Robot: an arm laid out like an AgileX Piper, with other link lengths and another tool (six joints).
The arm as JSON. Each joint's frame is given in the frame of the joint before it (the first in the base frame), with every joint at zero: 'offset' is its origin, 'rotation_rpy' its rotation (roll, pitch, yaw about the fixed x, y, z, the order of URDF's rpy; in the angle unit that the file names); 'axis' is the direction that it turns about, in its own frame. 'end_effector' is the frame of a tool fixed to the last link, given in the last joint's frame.
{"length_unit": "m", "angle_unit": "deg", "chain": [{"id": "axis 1", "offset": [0.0, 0.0, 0.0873], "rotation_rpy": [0.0, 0.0, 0.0], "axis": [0.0, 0.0, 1.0]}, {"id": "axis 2", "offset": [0.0, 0.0, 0.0], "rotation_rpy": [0.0, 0.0, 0.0], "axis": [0.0, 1.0, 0.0]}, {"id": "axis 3", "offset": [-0.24, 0.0, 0.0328], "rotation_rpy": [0.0, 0.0, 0.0], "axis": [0.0, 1.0, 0.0]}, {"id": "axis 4", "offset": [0.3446, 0.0, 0.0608], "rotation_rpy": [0.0, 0.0, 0.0], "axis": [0.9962, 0.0, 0.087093]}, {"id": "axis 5", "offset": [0.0, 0.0, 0.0], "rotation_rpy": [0.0, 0.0, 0.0], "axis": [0.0, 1.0, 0.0]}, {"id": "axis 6", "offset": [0.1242, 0.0, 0.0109], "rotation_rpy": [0.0, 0.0, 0.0], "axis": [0.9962, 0.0, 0.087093]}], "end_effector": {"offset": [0.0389, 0.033, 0.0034], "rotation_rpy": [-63.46, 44.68, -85.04]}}
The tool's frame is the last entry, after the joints.
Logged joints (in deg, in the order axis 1, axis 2, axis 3, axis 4, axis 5, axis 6), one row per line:
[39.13 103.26 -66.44 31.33 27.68 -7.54]
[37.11 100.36 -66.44 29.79 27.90 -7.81]
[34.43 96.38 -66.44 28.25 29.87 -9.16]
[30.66 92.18 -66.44 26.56 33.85 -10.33]
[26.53 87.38 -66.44 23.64 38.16 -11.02]
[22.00 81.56 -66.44 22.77 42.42 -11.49]
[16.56 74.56 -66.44 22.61 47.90 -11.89]
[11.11 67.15 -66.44 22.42 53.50 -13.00]
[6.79 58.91 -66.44 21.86 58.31 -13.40]
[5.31 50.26 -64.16 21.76 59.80 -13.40]
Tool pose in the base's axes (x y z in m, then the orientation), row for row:
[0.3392 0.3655 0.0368 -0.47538 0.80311 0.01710 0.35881]
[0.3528 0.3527 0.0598 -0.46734 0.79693 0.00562 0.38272]
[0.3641 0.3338 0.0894 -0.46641 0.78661 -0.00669 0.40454]
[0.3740 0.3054 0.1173 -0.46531 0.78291 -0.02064 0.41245]
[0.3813 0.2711 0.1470 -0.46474 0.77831 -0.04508 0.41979]
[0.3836 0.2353 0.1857 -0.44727 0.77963 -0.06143 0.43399]
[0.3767 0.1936 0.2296 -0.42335 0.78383 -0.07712 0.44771]
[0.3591 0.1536 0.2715 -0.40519 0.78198 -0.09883 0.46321]
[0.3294 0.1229 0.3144 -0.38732 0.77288 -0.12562 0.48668]
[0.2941 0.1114 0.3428 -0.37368 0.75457 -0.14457 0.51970]
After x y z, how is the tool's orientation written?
As a quaternion, x y z w.
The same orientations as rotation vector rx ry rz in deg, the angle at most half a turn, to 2 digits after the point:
[-70.25 118.69 2.53]
[-68.29 116.45 0.82]
[-67.46 113.77 -0.97]
[-67.06 112.83 -2.97]
[-66.75 111.78 -6.47]
[-63.82 111.25 -8.77]
[-60.04 111.16 -10.94]
[-57.06 110.13 -13.92]
[-53.98 107.72 -17.51]
[-51.34 103.67 -19.86]

